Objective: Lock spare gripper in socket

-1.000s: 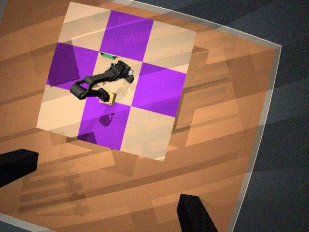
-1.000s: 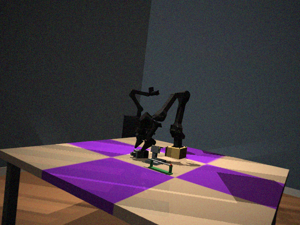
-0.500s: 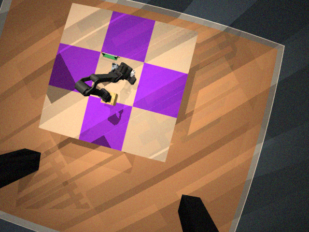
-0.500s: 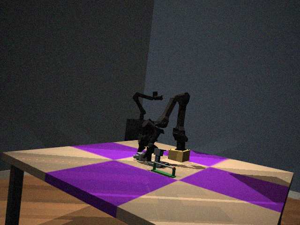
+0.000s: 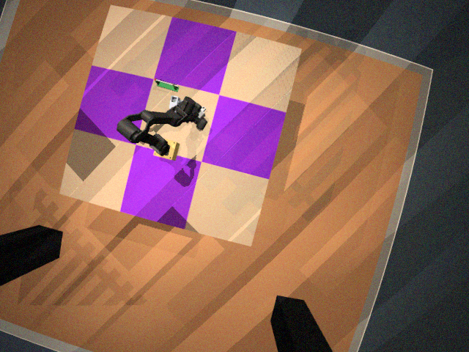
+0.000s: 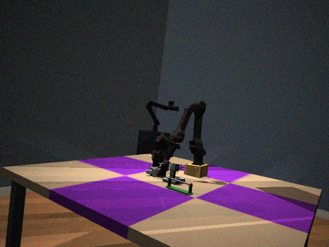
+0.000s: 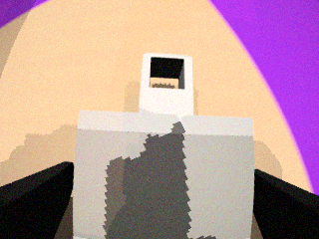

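Right now the mount is 2 cm ahead of my gripper tip, 14 cm to the left of it and 4 cm above it. Round my gripper tip: green rack: 14 cm ahead, 24 cm to the left, 2 cm above; spare gripper: 1 cm above.
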